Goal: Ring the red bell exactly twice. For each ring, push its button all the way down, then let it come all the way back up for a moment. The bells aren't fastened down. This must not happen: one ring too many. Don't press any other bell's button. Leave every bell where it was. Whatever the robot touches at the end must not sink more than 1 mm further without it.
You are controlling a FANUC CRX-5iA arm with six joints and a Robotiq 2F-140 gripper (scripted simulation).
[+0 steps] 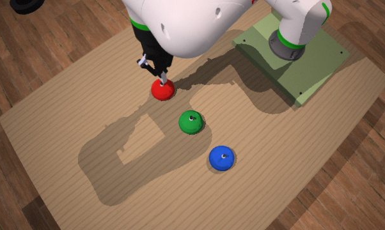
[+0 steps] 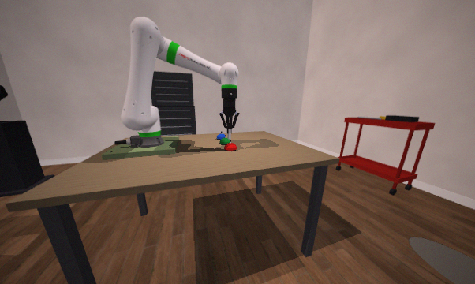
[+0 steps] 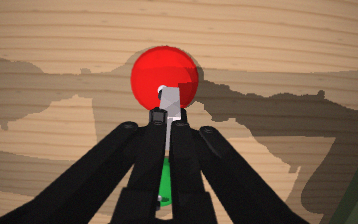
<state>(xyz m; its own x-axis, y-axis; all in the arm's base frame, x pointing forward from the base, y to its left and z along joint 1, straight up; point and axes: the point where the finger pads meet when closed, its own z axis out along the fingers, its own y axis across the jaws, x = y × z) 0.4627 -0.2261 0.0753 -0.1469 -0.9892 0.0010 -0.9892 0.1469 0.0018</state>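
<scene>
My gripper is now 1 cm short of the red bell and 7 cm above it. From my hand the other things lie so: blue bell: 5 cm ahead, 31 cm to the left, 7 cm below; then green bell: 3 cm ahead, 16 cm to the left, 7 cm below.
</scene>
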